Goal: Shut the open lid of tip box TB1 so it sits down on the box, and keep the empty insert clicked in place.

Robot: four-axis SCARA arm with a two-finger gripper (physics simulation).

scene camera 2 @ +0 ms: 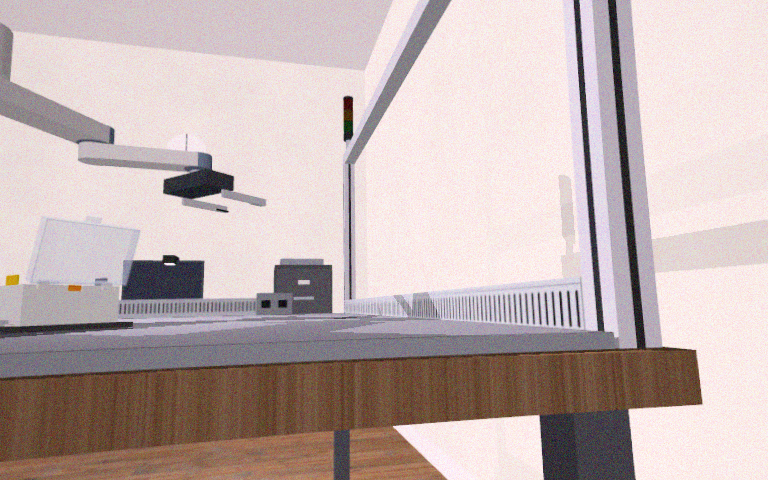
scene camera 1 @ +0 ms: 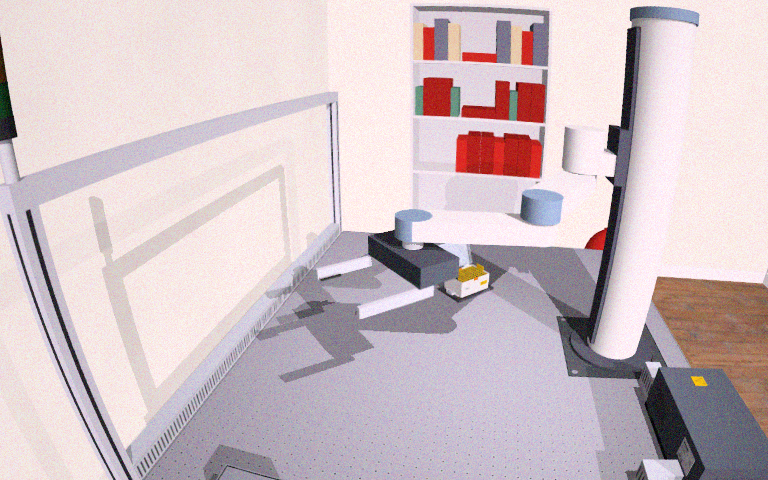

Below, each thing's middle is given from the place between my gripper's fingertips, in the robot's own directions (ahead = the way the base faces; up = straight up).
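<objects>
There is the clear lid (scene camera 2: 66, 251), which sits a good way below my hand, well to the right of it and some way behind it.
</objects>
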